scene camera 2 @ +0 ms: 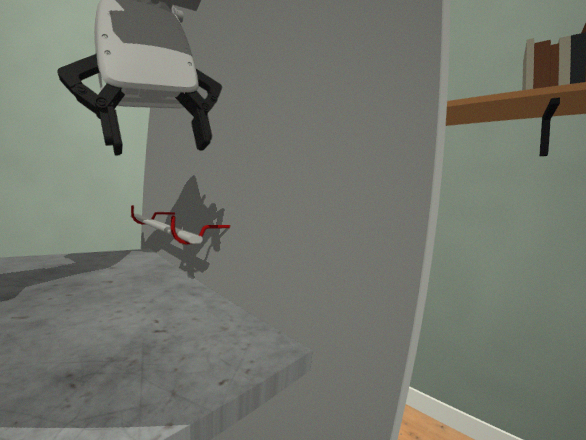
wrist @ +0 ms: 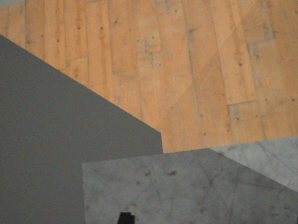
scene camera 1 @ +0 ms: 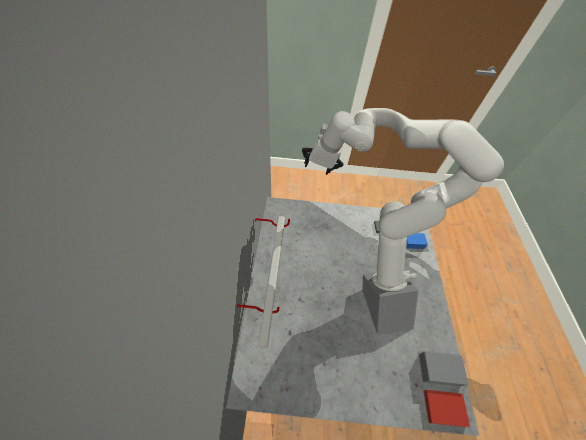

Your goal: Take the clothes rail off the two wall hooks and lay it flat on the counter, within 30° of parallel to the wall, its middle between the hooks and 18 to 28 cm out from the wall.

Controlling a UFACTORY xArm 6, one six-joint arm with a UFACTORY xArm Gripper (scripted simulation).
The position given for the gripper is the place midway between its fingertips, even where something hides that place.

Observation:
In view: the gripper (scene camera 2: pixel 164 148), a clothes rail (scene camera 1: pixel 271 287), a grey box (scene camera 1: pixel 439 368) and a grey wall (scene camera 1: pixel 142 142).
The grey wall also shows in the wrist view (wrist: pixel 59 123). The wrist view does not show the clothes rail: it is out of frame. Scene camera 2 does not show the grey box: it is out of frame.

